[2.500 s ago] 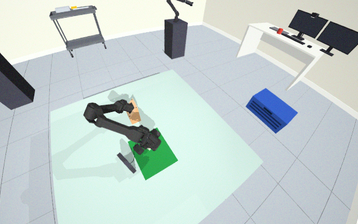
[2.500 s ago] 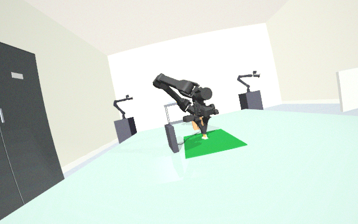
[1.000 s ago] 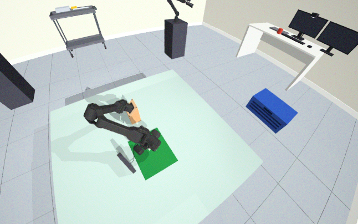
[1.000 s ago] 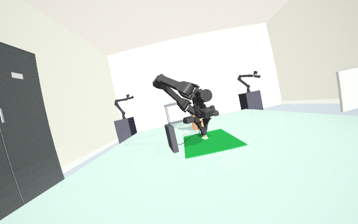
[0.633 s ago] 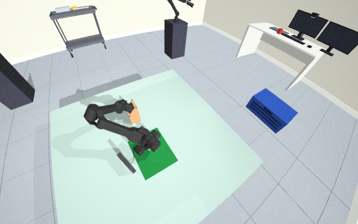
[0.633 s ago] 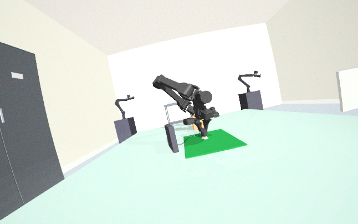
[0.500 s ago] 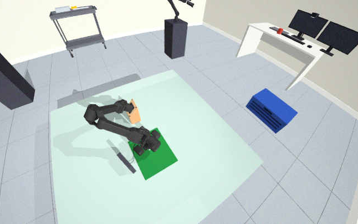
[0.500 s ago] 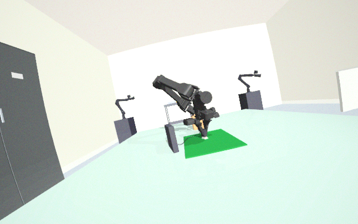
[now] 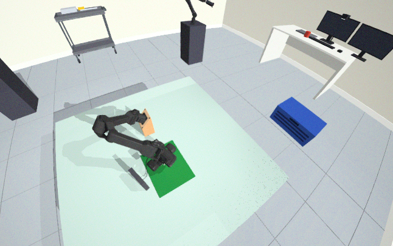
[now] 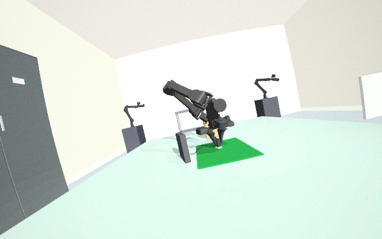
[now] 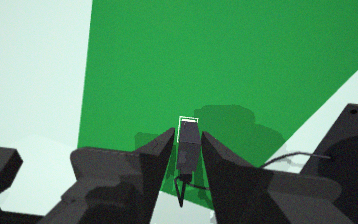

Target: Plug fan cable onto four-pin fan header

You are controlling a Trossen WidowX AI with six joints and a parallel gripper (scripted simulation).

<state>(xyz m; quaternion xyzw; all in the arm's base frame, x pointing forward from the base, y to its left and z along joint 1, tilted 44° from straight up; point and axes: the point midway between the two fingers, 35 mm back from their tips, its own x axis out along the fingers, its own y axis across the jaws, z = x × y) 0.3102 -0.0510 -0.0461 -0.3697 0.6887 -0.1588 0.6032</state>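
Now: gripper tip 1 cm below the dark plug and 1 cm past it. The rest, counted from my gripper tip: green board: 4 cm below, 2 cm ahead, 1 cm to the left; black fan: 16 cm to the right, 4 cm ahead, 4 cm above.
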